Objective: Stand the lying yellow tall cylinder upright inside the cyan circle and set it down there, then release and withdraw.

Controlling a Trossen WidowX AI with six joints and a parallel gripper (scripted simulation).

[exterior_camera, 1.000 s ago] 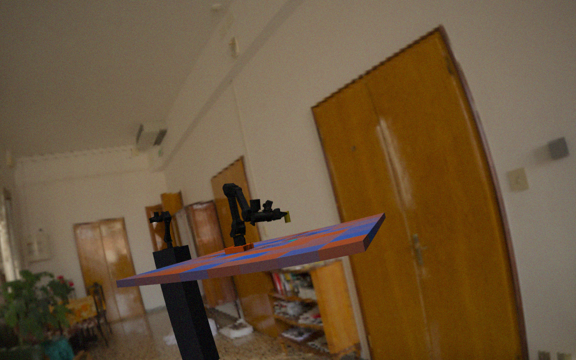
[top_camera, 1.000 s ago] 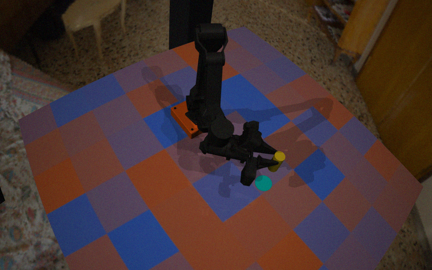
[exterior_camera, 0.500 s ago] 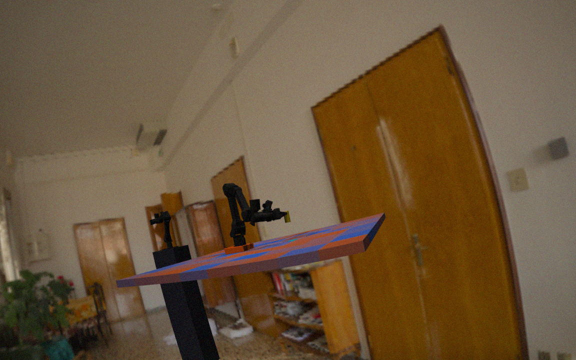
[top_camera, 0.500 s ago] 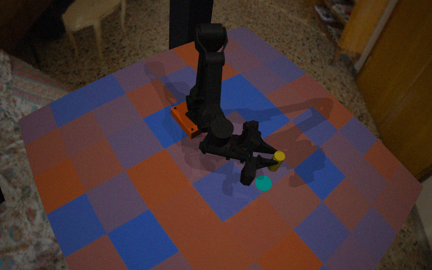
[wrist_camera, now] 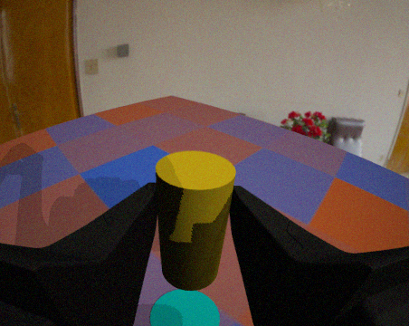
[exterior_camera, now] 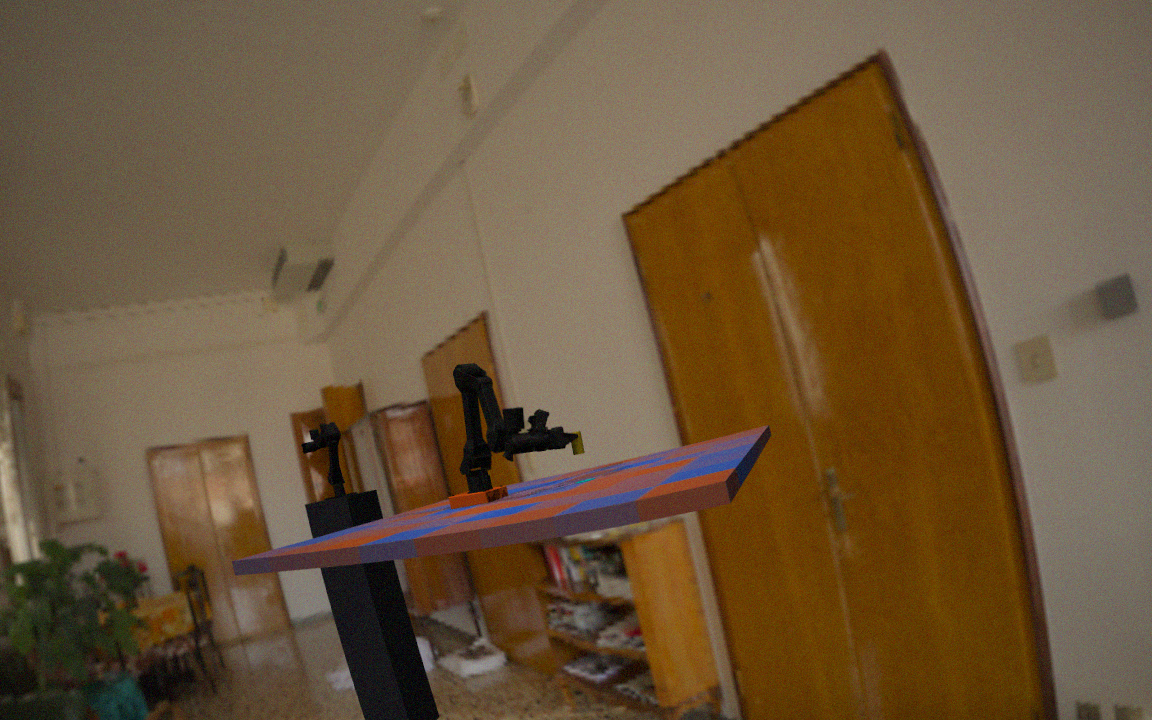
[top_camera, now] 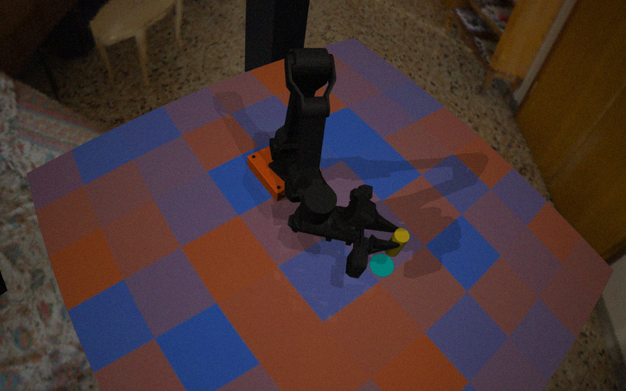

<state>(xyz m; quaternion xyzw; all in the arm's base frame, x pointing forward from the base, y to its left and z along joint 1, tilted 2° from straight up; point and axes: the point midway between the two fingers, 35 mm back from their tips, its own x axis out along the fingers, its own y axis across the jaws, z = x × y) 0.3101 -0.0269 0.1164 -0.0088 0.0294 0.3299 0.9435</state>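
The cyan circle is 140 mm below my gripper tip. From my gripper tip the other things lie so: yellow cylinder (20 mm below).
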